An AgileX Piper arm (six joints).
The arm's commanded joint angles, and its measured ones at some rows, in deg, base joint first. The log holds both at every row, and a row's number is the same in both.
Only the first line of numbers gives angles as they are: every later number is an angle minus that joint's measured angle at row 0.
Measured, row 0:
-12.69 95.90 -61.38 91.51 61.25 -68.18
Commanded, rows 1 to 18:
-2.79 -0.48 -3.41 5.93 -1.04 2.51
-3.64 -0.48 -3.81 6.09 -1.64 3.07
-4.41 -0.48 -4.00 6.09 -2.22 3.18
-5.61 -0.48 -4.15 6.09 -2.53 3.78
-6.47 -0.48 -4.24 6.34 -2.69 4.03
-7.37 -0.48 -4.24 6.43 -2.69 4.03
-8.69 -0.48 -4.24 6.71 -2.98 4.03
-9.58 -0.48 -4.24 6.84 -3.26 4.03
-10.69 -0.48 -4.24 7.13 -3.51 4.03
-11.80 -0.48 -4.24 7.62 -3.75 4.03
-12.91 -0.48 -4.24 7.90 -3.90 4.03
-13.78 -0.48 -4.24 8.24 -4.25 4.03
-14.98 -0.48 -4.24 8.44 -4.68 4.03
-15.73 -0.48 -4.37 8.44 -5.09 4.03
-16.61 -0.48 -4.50 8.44 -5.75 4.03
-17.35 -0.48 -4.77 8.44 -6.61 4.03
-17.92 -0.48 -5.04 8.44 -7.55 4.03
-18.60 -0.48 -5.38 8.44 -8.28 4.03
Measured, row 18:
-15.82 0.00 -3.92 4.53 -7.01 3.27
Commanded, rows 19 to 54:
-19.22 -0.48 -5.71 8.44 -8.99 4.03
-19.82 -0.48 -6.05 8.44 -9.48 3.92
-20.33 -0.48 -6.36 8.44 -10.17 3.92
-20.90 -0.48 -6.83 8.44 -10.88 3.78
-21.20 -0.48 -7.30 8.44 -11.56 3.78
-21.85 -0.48 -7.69 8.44 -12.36 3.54
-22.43 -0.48 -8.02 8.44 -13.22 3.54
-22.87 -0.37 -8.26 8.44 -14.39 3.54
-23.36 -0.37 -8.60 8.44 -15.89 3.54
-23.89 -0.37 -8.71 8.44 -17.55 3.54
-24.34 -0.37 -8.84 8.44 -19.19 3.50
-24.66 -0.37 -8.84 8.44 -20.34 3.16
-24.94 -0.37 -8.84 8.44 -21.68 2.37
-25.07 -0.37 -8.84 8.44 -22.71 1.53
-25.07 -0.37 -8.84 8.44 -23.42 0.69
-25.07 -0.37 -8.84 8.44 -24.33 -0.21
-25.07 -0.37 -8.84 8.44 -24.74 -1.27
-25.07 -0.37 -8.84 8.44 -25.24 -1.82
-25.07 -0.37 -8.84 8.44 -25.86 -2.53
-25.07 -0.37 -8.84 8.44 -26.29 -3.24
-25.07 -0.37 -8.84 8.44 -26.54 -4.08
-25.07 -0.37 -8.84 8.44 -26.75 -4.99
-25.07 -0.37 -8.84 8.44 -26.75 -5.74
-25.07 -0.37 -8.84 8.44 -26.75 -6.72
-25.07 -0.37 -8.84 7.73 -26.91 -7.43
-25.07 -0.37 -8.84 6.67 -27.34 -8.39
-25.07 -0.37 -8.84 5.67 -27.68 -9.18
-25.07 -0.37 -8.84 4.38 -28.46 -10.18
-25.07 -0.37 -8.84 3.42 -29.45 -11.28
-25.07 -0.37 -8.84 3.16 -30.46 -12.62
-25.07 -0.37 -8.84 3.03 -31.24 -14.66
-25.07 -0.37 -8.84 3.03 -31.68 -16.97
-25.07 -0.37 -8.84 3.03 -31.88 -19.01
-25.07 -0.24 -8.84 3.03 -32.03 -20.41
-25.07 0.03 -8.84 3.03 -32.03 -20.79
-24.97 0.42 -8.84 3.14 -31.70 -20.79
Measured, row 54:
-24.89 0.00 -8.14 1.85 -32.04 -16.95
